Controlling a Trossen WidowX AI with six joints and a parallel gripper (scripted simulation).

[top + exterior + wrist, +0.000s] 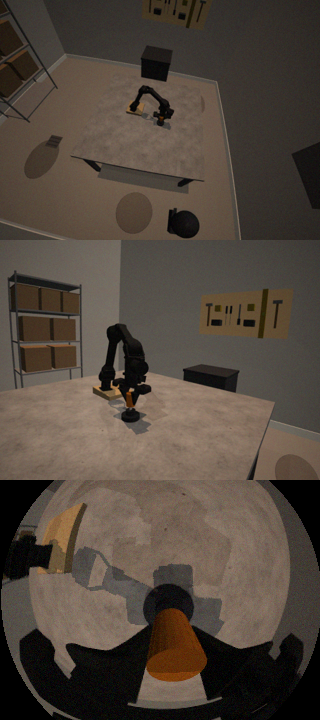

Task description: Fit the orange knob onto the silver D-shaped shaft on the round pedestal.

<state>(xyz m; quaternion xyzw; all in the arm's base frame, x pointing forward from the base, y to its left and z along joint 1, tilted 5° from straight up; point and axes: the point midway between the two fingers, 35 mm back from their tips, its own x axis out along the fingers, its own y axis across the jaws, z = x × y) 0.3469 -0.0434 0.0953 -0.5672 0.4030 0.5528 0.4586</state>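
The orange knob is 3 cm above my gripper tip. Also, from my gripper tip: round black pedestal (4 cm below).
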